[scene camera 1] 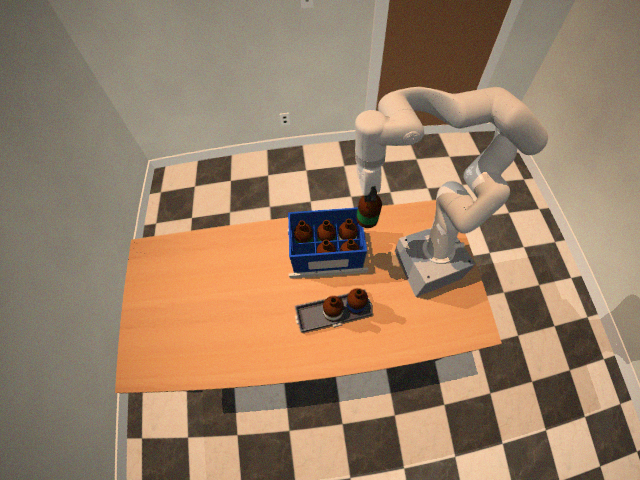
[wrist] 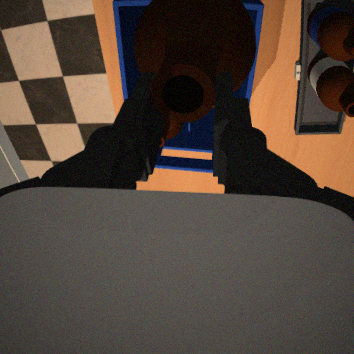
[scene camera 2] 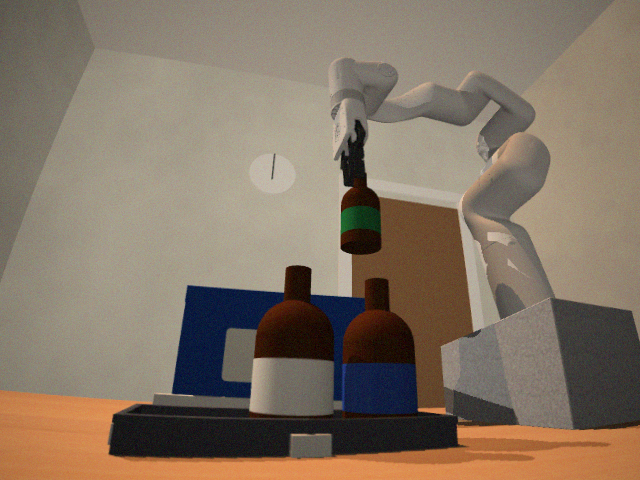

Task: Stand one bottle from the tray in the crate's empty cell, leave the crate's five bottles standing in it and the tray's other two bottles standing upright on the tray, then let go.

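Frame: origin at the arm's base, x back, y left, z down, level; millimetres.
Seen in the pictures: gripper, fingertip midpoint: [scene camera 1: 368, 196] [wrist: 187, 98] [scene camera 2: 354, 182]; arm's base, origin of the base link: [scene camera 1: 438, 250] [scene camera 2: 535, 330].
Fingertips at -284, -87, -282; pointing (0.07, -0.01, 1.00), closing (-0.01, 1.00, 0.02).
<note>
Pixels of each thing's top centre, then the offset from my fingertips to it, as dx, dy, dz. Level surfaces: height alone.
- green-labelled bottle, middle of its top: [wrist: 179, 95] [scene camera 2: 359, 174] [scene camera 1: 372, 191] +11, -1, -20
- blue crate, middle of its top: [wrist: 184, 99] [scene camera 2: 279, 305] [scene camera 1: 326, 231] -124, -37, +243
- white-labelled bottle, middle of its top: [scene camera 2: 298, 269] [scene camera 1: 333, 300] -138, +219, +258
- blue-labelled bottle, middle of its top: [scene camera 2: 376, 280] [scene camera 1: 359, 292] -48, +205, +258
- tray, middle of its top: [scene camera 2: 293, 413] [wrist: 326, 73] [scene camera 1: 333, 310] -136, +216, +392
- wooden table, its level: dz +418
My gripper [scene camera 1: 371, 195] [scene camera 2: 355, 180] [wrist: 187, 98] is shut on the neck of the green-labelled bottle [scene camera 1: 369, 209] [scene camera 2: 360, 219] [wrist: 195, 40] and holds it about upright, high up, near the crate's right end in scene camera 1. The blue crate [scene camera 1: 297, 264] [scene camera 2: 204, 320] [wrist: 120, 50] has three bottles in its back row and two in its front row. Its front-left cell [scene camera 1: 303, 249] is empty. The white-labelled bottle [scene camera 1: 332, 308] [scene camera 2: 292, 384] [wrist: 332, 87] and blue-labelled bottle [scene camera 1: 357, 299] [scene camera 2: 379, 387] [wrist: 335, 35] stand upright on the tray [scene camera 1: 310, 316] [scene camera 2: 206, 434] [wrist: 320, 117].
The wooden table [scene camera 1: 217, 310] carries the crate and the tray. A thin light strip [scene camera 1: 330, 273] [scene camera 2: 180, 399] lies along the crate's front. The robot's grey base [scene camera 1: 434, 276] [scene camera 2: 594, 361] stands right of the crate. The tray lies in front of the crate.
</note>
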